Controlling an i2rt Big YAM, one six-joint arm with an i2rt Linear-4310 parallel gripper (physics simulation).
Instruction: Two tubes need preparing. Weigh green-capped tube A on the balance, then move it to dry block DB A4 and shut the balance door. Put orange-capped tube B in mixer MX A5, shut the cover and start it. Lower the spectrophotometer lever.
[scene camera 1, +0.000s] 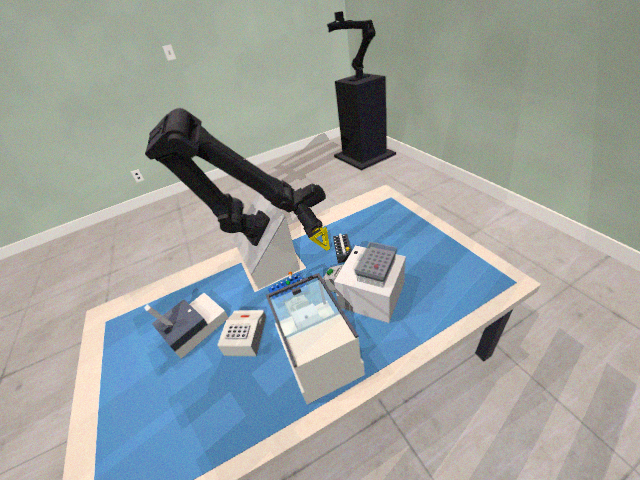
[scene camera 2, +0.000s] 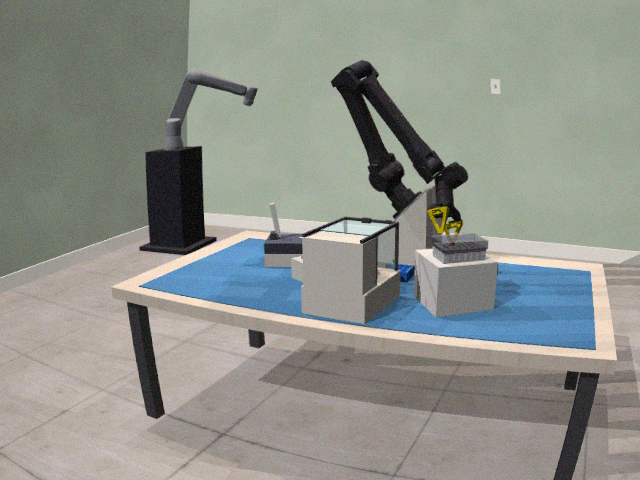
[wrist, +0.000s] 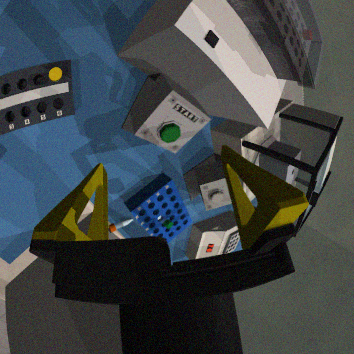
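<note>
My gripper (scene camera 1: 325, 246) (scene camera 2: 446, 237) (wrist: 161, 158) is open and empty, high behind the white mixer box (scene camera 1: 369, 289) (scene camera 2: 457, 286). A clear cover (scene camera 1: 381, 254) (scene camera 2: 478, 240) lies over its wells; I cannot tell if it is fully shut. Green-capped tube A (scene camera 1: 288, 282) (wrist: 168, 223) stands in the blue rack (wrist: 145, 200). Orange-capped tube B (scene camera 1: 290, 274) (wrist: 112, 228) shows at the rack's edge; its seat is unclear. The balance (scene camera 1: 330, 369) (scene camera 2: 330, 279) has glass panels; its door state is unclear. The block with a red display (scene camera 1: 253, 330) has a grid of holes. The spectrophotometer lever (scene camera 1: 156, 315) (scene camera 2: 274, 219) is raised.
A black strip rack (scene camera 1: 338, 248) (wrist: 35, 104) holds a yellow-capped tube (wrist: 55, 74). A START box with a green button (scene camera 1: 329, 271) (wrist: 170, 132) is beside the mixer. A small knob box (wrist: 215, 194) is between the blue rack and balance. Another arm stands on a black pedestal (scene camera 1: 361, 121) (scene camera 2: 175, 201).
</note>
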